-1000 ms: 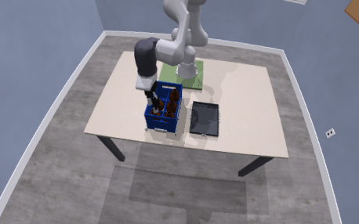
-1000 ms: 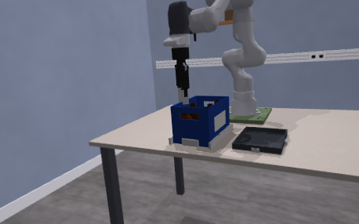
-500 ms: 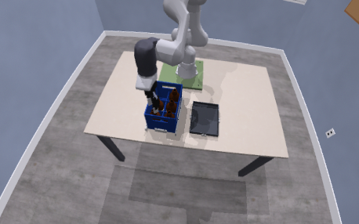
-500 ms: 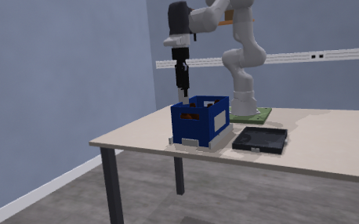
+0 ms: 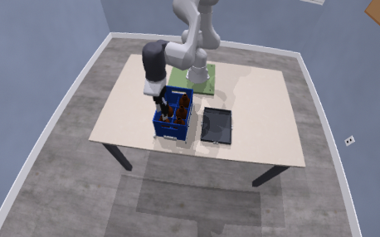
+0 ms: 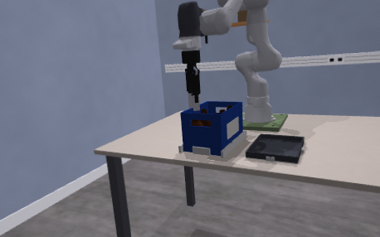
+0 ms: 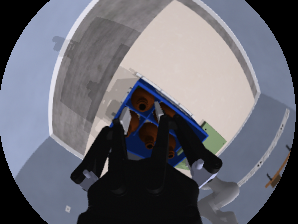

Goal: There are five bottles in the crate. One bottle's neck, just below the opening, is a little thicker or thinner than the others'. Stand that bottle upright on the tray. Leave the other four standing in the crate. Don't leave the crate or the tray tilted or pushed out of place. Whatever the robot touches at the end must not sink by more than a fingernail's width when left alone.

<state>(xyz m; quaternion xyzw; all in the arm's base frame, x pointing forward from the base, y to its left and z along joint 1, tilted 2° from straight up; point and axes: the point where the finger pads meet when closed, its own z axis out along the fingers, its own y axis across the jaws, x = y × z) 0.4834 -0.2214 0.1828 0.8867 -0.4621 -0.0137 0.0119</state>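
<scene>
The blue crate lies 13 cm below my hand, 8 cm behind it and 6 cm to the left of it. Also, from my hand: dark tray (33 cm to the left, 20 cm below, 4 cm behind); then bottle (16 cm behind, 13 cm below, 12 cm to the left).
</scene>
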